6 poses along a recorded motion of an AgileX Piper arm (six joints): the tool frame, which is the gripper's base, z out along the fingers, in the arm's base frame.
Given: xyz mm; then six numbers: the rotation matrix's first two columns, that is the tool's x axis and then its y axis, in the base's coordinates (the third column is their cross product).
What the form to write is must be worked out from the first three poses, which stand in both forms.
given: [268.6 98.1 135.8 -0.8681 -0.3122 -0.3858 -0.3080 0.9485 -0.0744]
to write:
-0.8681 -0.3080 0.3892 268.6
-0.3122 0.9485 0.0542 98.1
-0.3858 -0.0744 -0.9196 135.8
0 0 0 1

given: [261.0 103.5 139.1 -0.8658 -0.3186 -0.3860 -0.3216 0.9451 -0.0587]
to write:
-0.8658 -0.3216 0.3835 261.0
-0.3186 0.9451 0.0733 103.5
-0.3860 -0.0587 -0.9207 139.1
0 0 0 1

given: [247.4 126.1 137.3 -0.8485 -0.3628 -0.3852 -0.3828 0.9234 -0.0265]
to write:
-0.8485 -0.3828 0.3653 247.4
-0.3628 0.9234 0.1250 126.1
-0.3852 -0.0265 -0.9224 137.3
0 0 0 1

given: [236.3 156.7 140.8 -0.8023 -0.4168 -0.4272 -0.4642 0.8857 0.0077]
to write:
-0.8023 -0.4642 0.3752 236.3
-0.4168 0.8857 0.2045 156.7
-0.4272 0.0077 -0.9041 140.8
0 0 0 1

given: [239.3 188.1 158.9 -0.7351 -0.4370 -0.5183 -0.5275 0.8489 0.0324]
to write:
-0.7351 -0.5275 0.4258 239.3
-0.4370 0.8489 0.2972 188.1
-0.5183 0.0324 -0.8545 158.9
0 0 0 1

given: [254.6 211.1 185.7 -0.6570 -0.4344 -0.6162 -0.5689 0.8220 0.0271]
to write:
-0.6570 -0.5689 0.4947 254.6
-0.4344 0.8220 0.3684 211.1
-0.6162 0.0271 -0.7872 185.7
0 0 0 1

